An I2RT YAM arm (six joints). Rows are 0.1 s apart.
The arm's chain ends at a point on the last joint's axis. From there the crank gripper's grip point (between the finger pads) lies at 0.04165 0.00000 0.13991 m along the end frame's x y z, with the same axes.
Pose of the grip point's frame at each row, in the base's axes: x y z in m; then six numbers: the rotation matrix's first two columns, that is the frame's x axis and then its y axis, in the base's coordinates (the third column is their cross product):
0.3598 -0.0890 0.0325 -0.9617 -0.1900 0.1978 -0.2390 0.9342 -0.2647
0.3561 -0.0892 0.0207 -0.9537 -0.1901 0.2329 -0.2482 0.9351 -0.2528
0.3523 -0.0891 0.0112 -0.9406 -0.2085 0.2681 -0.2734 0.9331 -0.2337
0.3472 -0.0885 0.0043 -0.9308 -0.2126 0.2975 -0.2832 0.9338 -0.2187
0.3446 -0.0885 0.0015 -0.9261 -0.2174 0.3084 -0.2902 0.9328 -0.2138
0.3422 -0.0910 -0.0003 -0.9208 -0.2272 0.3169 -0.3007 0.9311 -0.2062
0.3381 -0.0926 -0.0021 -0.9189 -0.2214 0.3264 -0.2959 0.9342 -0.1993
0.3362 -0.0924 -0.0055 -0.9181 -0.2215 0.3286 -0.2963 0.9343 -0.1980
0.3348 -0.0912 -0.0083 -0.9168 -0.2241 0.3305 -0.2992 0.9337 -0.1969
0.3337 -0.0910 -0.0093 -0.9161 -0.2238 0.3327 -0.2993 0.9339 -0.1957
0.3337 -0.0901 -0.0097 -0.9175 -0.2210 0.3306 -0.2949 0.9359 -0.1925
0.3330 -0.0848 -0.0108 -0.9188 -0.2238 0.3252 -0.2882 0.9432 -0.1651
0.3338 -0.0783 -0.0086 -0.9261 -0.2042 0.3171 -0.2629 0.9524 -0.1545
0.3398 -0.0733 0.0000 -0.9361 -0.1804 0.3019 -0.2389 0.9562 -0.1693
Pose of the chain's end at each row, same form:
0.4187 -0.0389 0.1563 -0.9617 -0.1900 0.1978 -0.2390 0.9342 -0.2647
0.4196 -0.0395 0.1424 -0.9537 -0.1901 0.2329 -0.2482 0.9351 -0.2528
0.4197 -0.0394 0.1308 -0.9406 -0.2085 0.2681 -0.2734 0.9331 -0.2337
0.4183 -0.0394 0.1219 -0.9308 -0.2126 0.2975 -0.2832 0.9338 -0.2187
0.4169 -0.0392 0.1183 -0.9261 -0.2174 0.3084 -0.2902 0.9328 -0.2138
0.4153 -0.0416 0.1160 -0.9208 -0.2272 0.3169 -0.3007 0.9311 -0.2062
0.4129 -0.0442 0.1136 -0.9189 -0.2214 0.3264 -0.2959 0.9342 -0.1993
0.4113 -0.0441 0.1100 -0.9181 -0.2215 0.3286 -0.2963 0.9343 -0.1980
0.4100 -0.0428 0.1071 -0.9168 -0.2241 0.3305 -0.2992 0.9337 -0.1969
0.4092 -0.0427 0.1059 -0.9161 -0.2238 0.3327 -0.2993 0.9339 -0.1957
0.4093 -0.0425 0.1058 -0.9175 -0.2210 0.3306 -0.2949 0.9359 -0.1925
0.4090 -0.0411 0.1059 -0.9188 -0.2238 0.3252 -0.2882 0.9432 -0.1651
0.4102 -0.0381 0.1091 -0.9261 -0.2042 0.3171 -0.2629 0.9524 -0.1545
0.4149 -0.0335 0.1187 -0.9361 -0.1804 0.3019 -0.2389 0.9562 -0.1693

